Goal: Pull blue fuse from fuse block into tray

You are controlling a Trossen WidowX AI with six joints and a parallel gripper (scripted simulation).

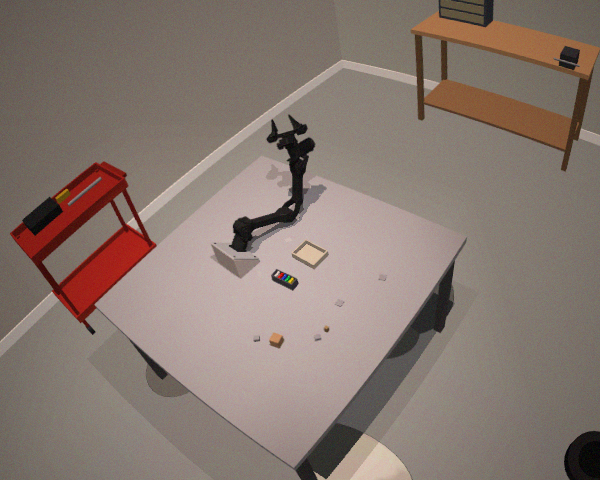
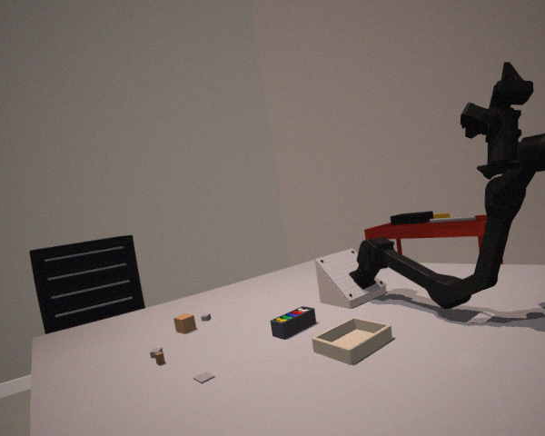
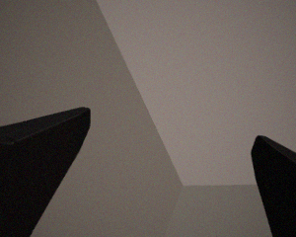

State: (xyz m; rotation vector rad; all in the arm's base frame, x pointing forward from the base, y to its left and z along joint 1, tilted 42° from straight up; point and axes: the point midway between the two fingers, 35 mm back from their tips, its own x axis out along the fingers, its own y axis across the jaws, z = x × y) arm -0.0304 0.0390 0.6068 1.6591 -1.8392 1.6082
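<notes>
My gripper tip is now 490 mm above the blue fuse, 430 mm to the left of it and 310 mm short of it. Also, from my gripper tip: beige tray (510 mm below, 300 mm ahead, 250 mm to the right); green fuse (490 mm below, 430 mm to the right, 330 mm ahead); red fuse (490 mm below, 430 mm to the right, 290 mm ahead).
</notes>
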